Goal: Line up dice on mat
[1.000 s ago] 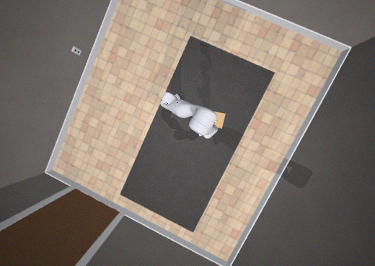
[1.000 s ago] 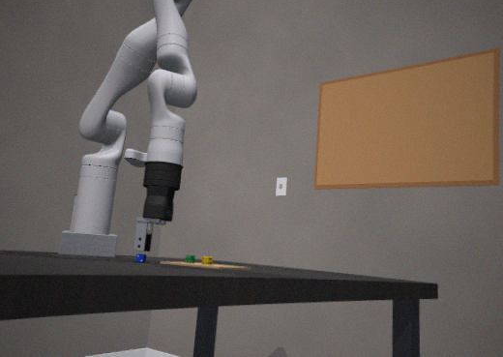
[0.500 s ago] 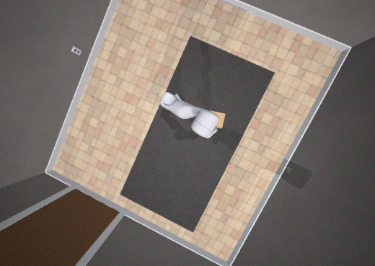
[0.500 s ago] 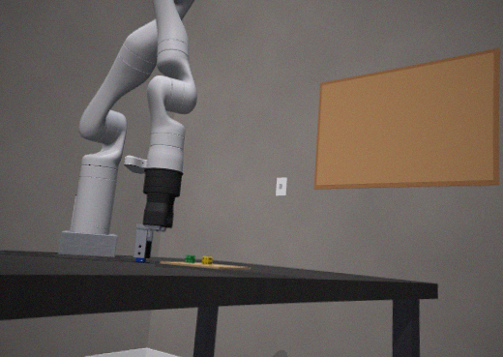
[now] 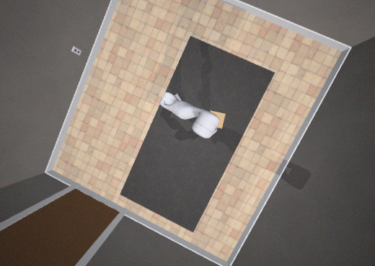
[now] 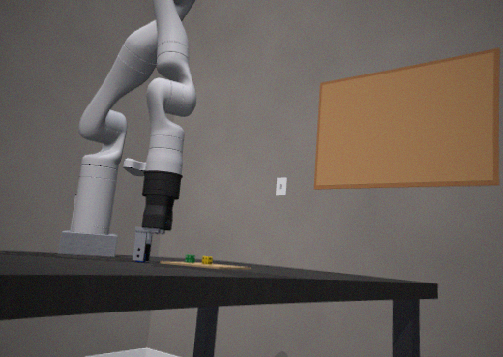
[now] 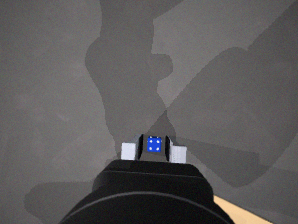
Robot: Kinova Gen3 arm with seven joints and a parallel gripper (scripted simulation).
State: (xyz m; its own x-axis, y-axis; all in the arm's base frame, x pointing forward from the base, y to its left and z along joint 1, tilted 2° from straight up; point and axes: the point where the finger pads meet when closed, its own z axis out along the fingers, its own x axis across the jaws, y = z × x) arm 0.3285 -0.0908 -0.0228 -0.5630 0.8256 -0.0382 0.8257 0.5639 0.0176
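My hand is 10 mm above the blue die. From my hand the other things lie so: green die 20 mm ahead, 110 mm to the left, 10 mm below; mat 70 mm ahead, 120 mm to the left, 20 mm below; yellow die 70 mm ahead, 120 mm to the left, 10 mm below.
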